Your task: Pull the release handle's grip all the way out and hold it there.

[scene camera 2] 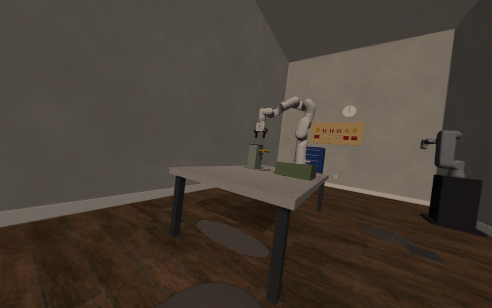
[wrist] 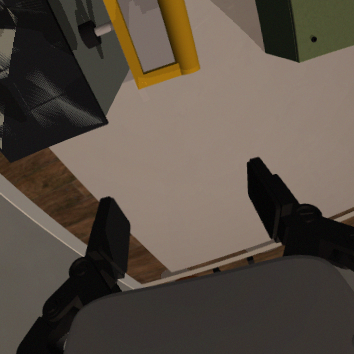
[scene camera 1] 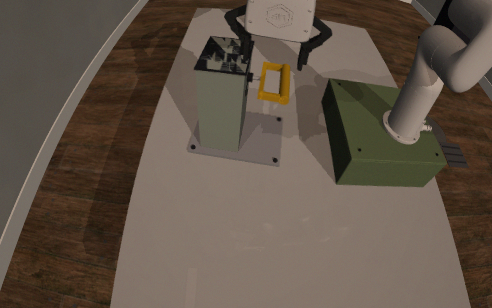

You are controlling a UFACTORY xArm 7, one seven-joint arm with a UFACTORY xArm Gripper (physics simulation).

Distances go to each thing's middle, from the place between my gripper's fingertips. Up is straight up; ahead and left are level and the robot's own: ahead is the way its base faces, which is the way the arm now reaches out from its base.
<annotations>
Right now the grey base plate (scene camera 1: 260, 143) is 50 mm ahead of my hand, 110 mm to the right of it and 330 mm below it.
</annotations>
